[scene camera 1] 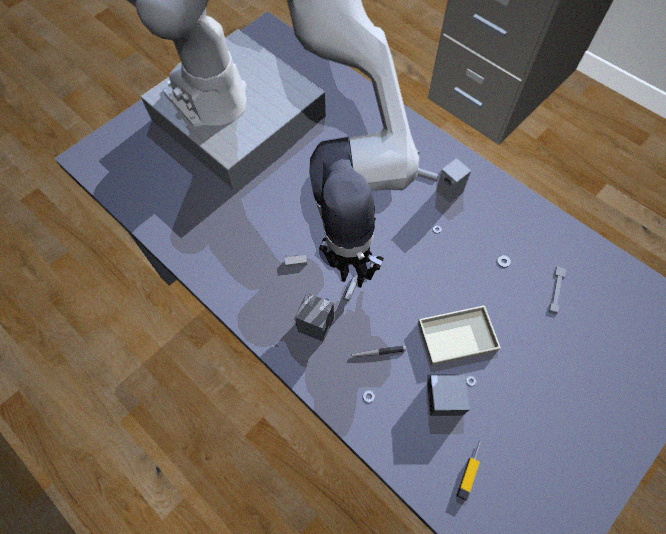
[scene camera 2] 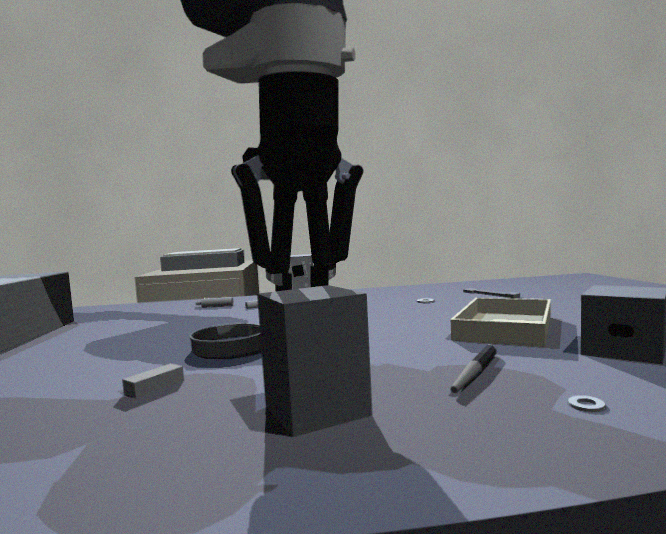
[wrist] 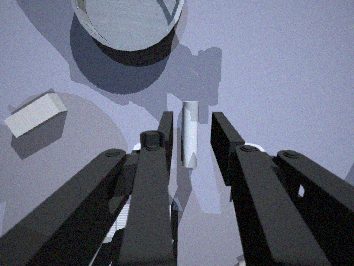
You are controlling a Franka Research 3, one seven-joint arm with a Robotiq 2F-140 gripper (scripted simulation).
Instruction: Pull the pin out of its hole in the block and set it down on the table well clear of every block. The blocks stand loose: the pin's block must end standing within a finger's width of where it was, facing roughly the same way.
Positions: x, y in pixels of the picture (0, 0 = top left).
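Distances: a round dish (scene camera 2: 245, 337), 51 cm from the lens; a small bar (scene camera 2: 147, 382), 42 cm from the lens; a punch (scene camera 2: 478, 363), 41 cm from the lens. The marked spots on the small bar and the round dish are 13 cm apart. The punch is nearer to the lens than the round dish.
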